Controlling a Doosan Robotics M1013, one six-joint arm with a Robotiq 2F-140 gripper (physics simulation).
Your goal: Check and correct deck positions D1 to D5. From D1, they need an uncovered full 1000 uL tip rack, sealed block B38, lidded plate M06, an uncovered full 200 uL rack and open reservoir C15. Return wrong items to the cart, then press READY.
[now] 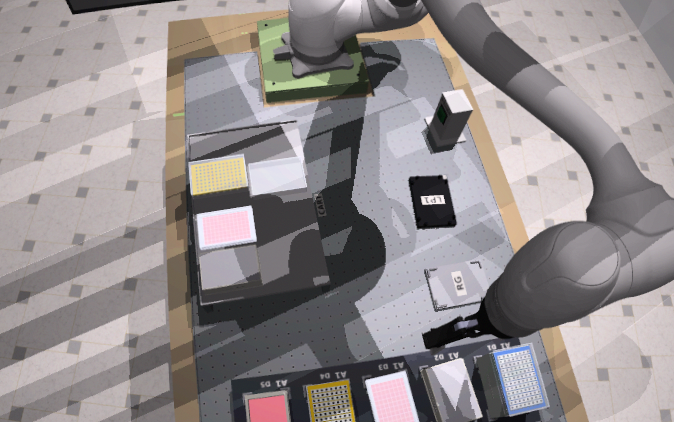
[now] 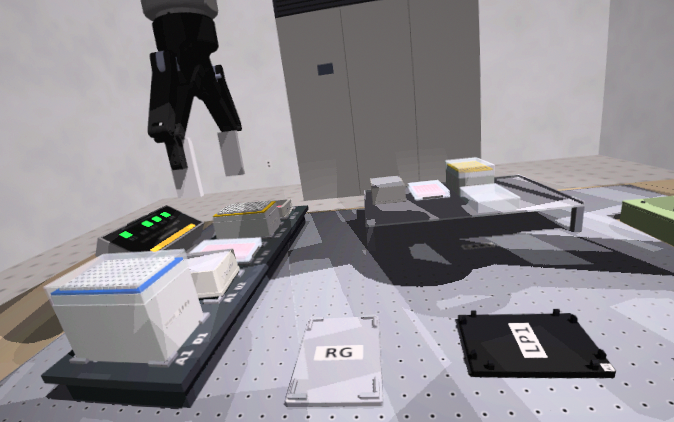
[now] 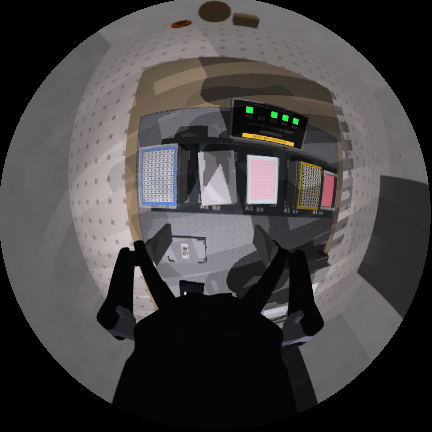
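Where they show: gripper, fingertip midpoint: [image 1: 466,339] [image 2: 216,184] [image 3: 212,233]; arm's base at its link origin: [image 1: 316,51].
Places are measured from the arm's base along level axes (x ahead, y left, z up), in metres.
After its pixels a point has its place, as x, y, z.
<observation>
My gripper [image 1: 434,341] [image 2: 210,165] [image 3: 212,233] {0.916, 0.036, 0.179} is open and empty, high above the table on the robot's side of the deck. A blue-rimmed tip rack [image 1: 520,380] {1.019, 0.139, 0.114} [image 2: 125,310] [image 3: 159,176] {1.014, 0.134, 0.114} stands at D1, with a clear edge around its top. A pale block [image 1: 452,390] {0.995, 0.018, 0.058} [image 2: 215,272] {0.939, 0.059, 0.054} [image 3: 216,177] {0.999, 0.021, 0.058} sits at D2; its label is unreadable. A pink plate [image 1: 392,397] {0.971, -0.098, 0.029} [image 2: 230,248] [image 3: 262,179] {0.989, -0.098, 0.030} lies at D3, a yellow-rimmed rack [image 1: 331,402] {0.948, -0.223, 0.075} [image 2: 246,220] {0.960, -0.183, 0.055} [image 3: 310,185] {0.974, -0.226, 0.075} at D4, a red-filled reservoir [image 1: 268,407] {0.923, -0.344, 0.026} [image 3: 327,190] {0.955, -0.355, 0.026} at D5. The panel [image 2: 150,227] {1.136, -0.116, 0.085} [image 3: 269,122] {1.128, -0.114, 0.079} shows green for D1, D3, D4, D5; D2 is dark.
The cart [image 1: 287,220] {0.529, -0.209, 0.021} holds a yellow rack [image 1: 218,175] {0.414, -0.342, 0.092} [image 2: 470,172] {0.429, -0.279, 0.079}, a clear tray-like item [image 1: 277,176] {0.422, -0.208, 0.046} [image 2: 490,197] {0.432, -0.165, 0.046}, a pink plate [image 1: 226,227] {0.520, -0.350, 0.038} [image 2: 428,190] {0.525, -0.311, 0.038} and a grey block [image 1: 229,267] {0.626, -0.358, 0.063} [image 2: 387,189] {0.631, -0.296, 0.057}. The RG plate [image 2: 335,380] {0.771, 0.195, -0.031}, black LP1 holder [image 2: 490,345] {0.586, 0.171, -0.029} and upright device [image 1: 452,117] {0.369, 0.266, 0.072} stand apart.
</observation>
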